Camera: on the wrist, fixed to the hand. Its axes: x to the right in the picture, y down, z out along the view.
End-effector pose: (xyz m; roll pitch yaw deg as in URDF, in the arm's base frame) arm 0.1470 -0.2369 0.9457 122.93 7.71 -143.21
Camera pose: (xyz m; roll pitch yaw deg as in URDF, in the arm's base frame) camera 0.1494 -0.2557 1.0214 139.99 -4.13 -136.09
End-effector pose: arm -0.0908 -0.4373 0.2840 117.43 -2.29 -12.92
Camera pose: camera -0.0893 -0.4133 0.3583 133.11 -13.30 -4.49
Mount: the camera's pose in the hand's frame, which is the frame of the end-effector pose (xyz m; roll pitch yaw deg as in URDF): -0.0009 0.0551 -0.0553 17.50 12.40 6.12
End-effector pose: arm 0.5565 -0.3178 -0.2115 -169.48 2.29 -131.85
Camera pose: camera 0.5080 -0.2756 -0.1672 -152.17 -8.81 -140.09
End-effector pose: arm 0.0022 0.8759 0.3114 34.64 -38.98 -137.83
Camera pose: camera 0.0476 0.8135 0.2998 43.33 -31.30 -123.76
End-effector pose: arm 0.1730 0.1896 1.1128 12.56 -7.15 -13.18
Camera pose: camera 0.1922 0.2527 1.0710 29.14 3.71 -4.63
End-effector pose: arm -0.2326 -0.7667 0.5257 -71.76 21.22 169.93
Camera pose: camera -0.2008 -0.7365 0.4611 -59.95 30.42 158.47
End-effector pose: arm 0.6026 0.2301 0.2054 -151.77 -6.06 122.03
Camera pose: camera 0.6677 0.2669 0.2278 -132.92 -13.99 110.54
